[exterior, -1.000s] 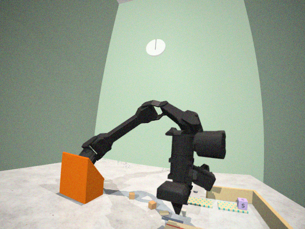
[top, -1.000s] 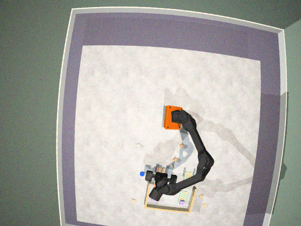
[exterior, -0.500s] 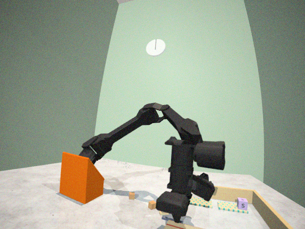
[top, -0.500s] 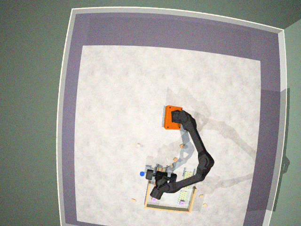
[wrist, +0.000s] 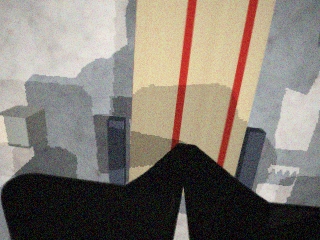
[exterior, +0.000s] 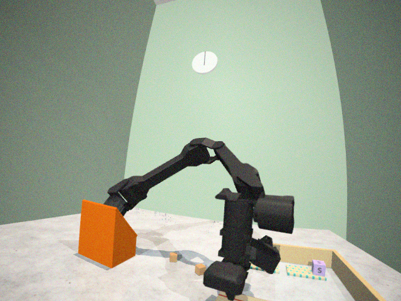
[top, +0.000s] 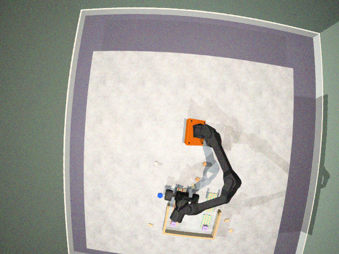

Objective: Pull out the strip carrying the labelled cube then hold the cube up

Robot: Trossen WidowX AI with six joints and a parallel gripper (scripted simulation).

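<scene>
My gripper tip is now 10 mm short of the blue disc and 120 mm to the left of it.
</scene>
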